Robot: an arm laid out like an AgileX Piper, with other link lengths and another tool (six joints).
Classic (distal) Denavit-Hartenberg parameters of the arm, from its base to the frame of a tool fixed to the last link. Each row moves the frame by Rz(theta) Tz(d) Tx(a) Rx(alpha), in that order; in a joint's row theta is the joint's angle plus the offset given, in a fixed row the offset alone. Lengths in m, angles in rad.
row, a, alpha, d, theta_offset
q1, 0, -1.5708, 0.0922, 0
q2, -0.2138, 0, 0, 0.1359
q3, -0.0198, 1.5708, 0, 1.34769
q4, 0, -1.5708, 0.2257, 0
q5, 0, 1.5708, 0, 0
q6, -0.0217, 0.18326, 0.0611, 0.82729
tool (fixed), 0, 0, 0.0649, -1.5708
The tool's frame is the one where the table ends.
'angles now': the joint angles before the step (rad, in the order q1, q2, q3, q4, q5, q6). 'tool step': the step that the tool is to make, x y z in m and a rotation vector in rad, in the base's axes. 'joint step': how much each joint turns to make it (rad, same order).
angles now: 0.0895 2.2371 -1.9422 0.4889 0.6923 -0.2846
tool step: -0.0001 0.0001 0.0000 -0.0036 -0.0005 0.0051
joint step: 0.0000 -0.0002 0.0002 0.0000 0.0018 -0.0060
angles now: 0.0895 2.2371 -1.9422 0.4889 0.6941 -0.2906
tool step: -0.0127 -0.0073 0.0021 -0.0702 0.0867 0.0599
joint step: -0.0135 -0.0279 -0.0002 -0.0744 0.1344 -0.0021
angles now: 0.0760 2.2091 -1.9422 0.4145 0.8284 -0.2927
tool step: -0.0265 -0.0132 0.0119 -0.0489 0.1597 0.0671
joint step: -0.0323 -0.0622 -0.0022 -0.0537 0.2448 0.0000
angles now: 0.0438 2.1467 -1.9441 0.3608 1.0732 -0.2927
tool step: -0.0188 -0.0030 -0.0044 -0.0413 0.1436 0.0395
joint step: -0.0002 -0.0091 -0.0002 -0.0471 0.1576 0.0192
